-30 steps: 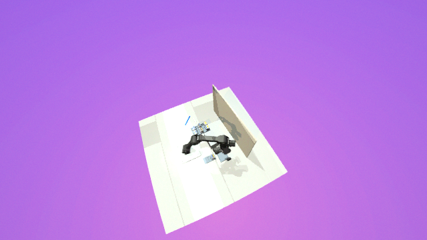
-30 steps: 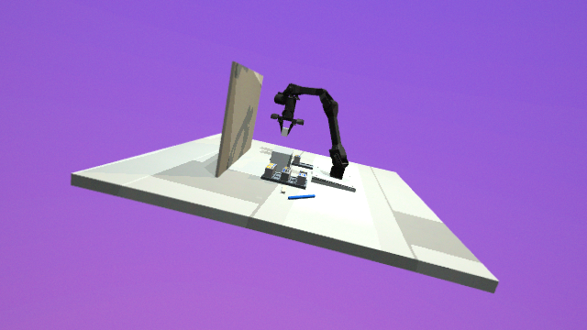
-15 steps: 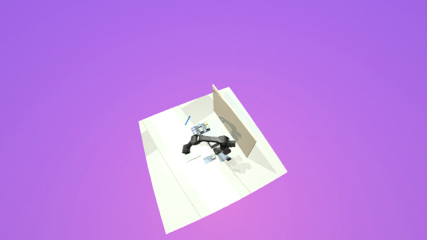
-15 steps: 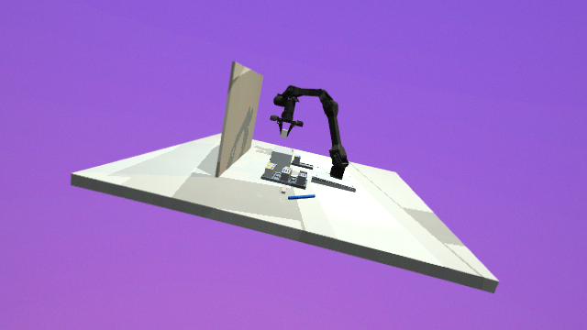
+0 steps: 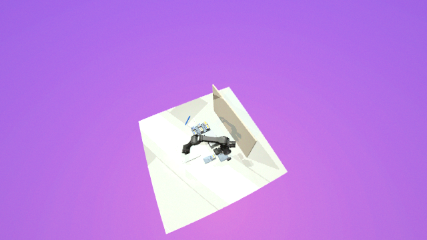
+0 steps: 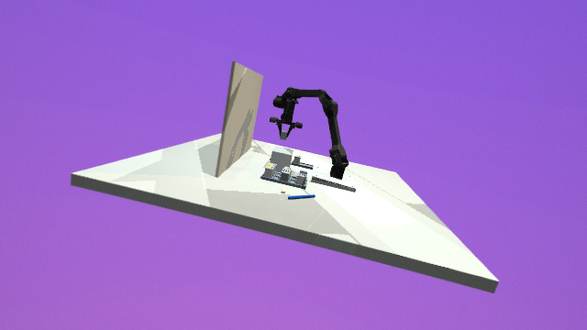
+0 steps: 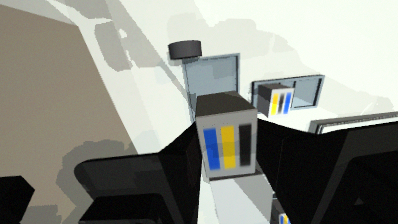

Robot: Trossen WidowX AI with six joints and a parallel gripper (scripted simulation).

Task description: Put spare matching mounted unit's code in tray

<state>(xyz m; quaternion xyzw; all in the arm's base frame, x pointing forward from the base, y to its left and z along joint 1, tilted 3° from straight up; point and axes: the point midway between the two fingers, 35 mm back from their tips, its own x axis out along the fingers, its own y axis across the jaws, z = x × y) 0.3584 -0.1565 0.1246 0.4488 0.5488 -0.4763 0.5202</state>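
Right now my gripper tip is 10 mm past the grey-blue tray and 130 mm above it. Round my gripper tip: dark round cylinder 40 mm ahead, 70 mm to the right, 110 mm below; grey spare block 20 mm above; tan board 160 mm ahead, 230 mm to the left, 90 mm above.
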